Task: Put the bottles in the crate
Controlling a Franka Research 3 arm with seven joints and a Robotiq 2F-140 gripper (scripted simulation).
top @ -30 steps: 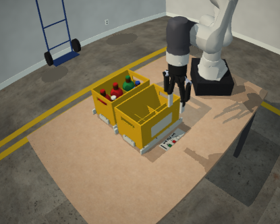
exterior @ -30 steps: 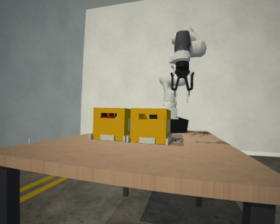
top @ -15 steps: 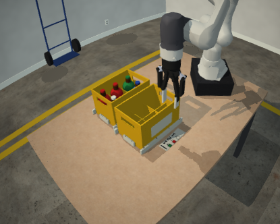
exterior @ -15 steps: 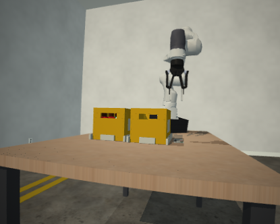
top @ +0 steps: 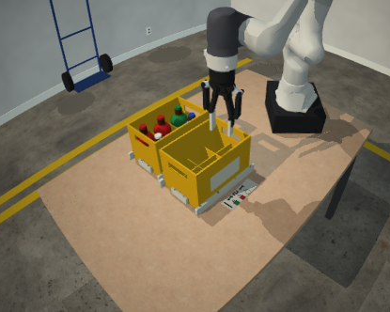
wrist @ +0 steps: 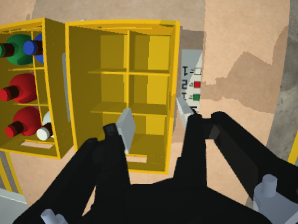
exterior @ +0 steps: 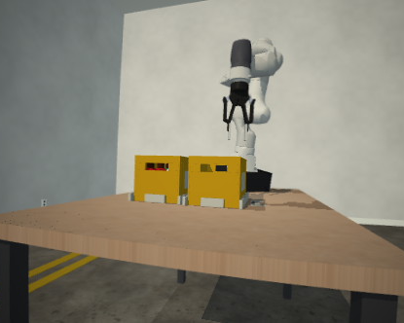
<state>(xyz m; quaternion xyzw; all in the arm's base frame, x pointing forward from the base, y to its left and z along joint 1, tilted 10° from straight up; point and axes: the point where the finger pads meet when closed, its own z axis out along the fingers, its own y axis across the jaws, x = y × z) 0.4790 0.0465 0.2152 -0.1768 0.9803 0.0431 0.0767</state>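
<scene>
Right now my hand is 330 mm to the left of the green bottle, 190 mm above it and 50 mm past it. Round my hand: white-capped bottle (230 mm to the right, 190 mm below, 110 mm ahead); then blue-label bottle (250 mm to the right, 190 mm below, 60 mm behind); then pick list (280 mm below, 80 mm to the left, 20 mm behind).
</scene>
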